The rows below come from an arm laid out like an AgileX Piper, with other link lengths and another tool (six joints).
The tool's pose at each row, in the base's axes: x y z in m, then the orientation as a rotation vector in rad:
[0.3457 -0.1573 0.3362 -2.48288 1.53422 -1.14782]
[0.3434 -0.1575 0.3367 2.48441 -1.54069 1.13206]
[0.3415 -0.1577 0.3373 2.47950 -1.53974 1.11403]
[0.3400 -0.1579 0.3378 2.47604 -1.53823 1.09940]
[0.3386 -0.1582 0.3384 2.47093 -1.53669 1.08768]
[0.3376 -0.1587 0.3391 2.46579 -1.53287 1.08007]
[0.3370 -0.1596 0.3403 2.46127 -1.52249 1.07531]
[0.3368 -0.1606 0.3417 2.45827 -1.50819 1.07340]
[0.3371 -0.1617 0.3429 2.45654 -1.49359 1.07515]
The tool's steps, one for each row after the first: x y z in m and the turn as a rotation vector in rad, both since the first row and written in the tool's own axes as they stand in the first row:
[-0.0001 0.0017 -0.0016 -0.01597 -0.00241 -0.00159]
[-0.0001 0.0031 -0.0031 -0.03000 -0.00512 -0.00447]
[-0.0001 0.0041 -0.0043 -0.04115 -0.00754 -0.00730]
[0.0002 0.0052 -0.0054 -0.05161 -0.00799 -0.00972]
[0.0007 0.0059 -0.0063 -0.06001 -0.00652 -0.01319]
[0.0019 0.0064 -0.0073 -0.06735 -0.00291 -0.02086]
[0.0035 0.0066 -0.0080 -0.07262 0.00164 -0.03096]
[0.0051 0.0065 -0.0084 -0.07489 0.00672 -0.04085]

